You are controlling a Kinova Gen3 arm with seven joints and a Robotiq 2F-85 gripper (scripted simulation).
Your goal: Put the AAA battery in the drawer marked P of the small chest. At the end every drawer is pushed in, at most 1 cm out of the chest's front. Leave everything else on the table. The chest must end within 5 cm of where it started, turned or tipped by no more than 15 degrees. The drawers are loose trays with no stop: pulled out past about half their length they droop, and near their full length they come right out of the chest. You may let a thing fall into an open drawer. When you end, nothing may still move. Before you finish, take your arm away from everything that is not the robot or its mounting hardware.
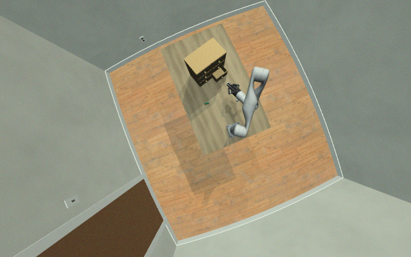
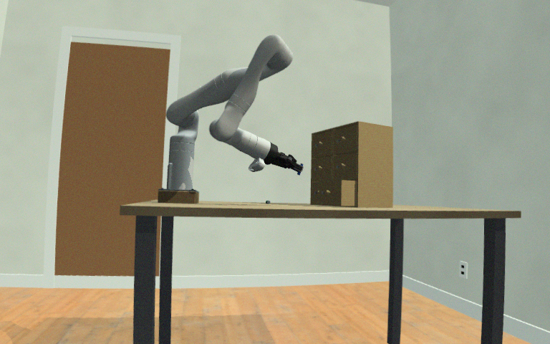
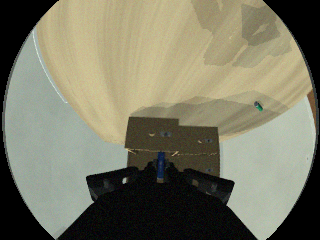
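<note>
Right now my hand is 1 cm short of the blue AAA battery. From my hand the other things lie so: green battery (1 cm behind, 26 cm to the left, 13 cm below); then drawer (21 cm ahead, 1 cm to the right, 11 cm below).
</note>
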